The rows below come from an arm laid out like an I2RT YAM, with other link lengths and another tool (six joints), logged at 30 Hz.
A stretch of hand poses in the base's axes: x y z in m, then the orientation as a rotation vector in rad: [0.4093 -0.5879 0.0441 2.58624 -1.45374 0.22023]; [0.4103 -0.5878 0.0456 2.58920 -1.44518 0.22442]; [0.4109 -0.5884 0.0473 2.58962 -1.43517 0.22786]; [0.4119 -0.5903 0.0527 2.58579 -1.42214 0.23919]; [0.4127 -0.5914 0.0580 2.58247 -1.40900 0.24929]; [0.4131 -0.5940 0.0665 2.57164 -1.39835 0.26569]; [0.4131 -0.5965 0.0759 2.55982 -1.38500 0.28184]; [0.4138 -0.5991 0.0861 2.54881 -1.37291 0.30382]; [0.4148 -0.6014 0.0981 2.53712 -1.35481 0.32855]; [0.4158 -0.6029 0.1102 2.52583 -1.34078 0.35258]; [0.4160 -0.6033 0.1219 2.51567 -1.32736 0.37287]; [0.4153 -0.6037 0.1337 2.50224 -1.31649 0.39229]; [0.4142 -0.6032 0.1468 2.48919 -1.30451 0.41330]
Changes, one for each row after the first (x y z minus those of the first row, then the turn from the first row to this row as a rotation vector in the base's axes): [0.0010 0.0001 0.0015 -0.00268 -0.00122 0.00608]; [0.0016 -0.0005 0.0032 -0.00774 -0.00069 0.01194]; [0.0026 -0.0024 0.0086 -0.01949 -0.00274 0.01834]; [0.0034 -0.0035 0.0139 -0.03052 -0.00423 0.02495]; [0.0038 -0.0061 0.0224 -0.04787 -0.00781 0.02774]; [0.0038 -0.0086 0.0318 -0.06708 -0.01027 0.03168]; [0.0045 -0.0112 0.0420 -0.08650 -0.01722 0.03564]; [0.0055 -0.0135 0.0540 -0.10966 -0.02430 0.04298]; [0.0065 -0.0150 0.0661 -0.13042 -0.03240 0.04819]; [0.0067 -0.0154 0.0778 -0.14903 -0.03879 0.05331]; [0.0060 -0.0158 0.0896 -0.16882 -0.04437 0.05569]; [0.0049 -0.0153 0.1027 -0.18908 -0.05102 0.05902]
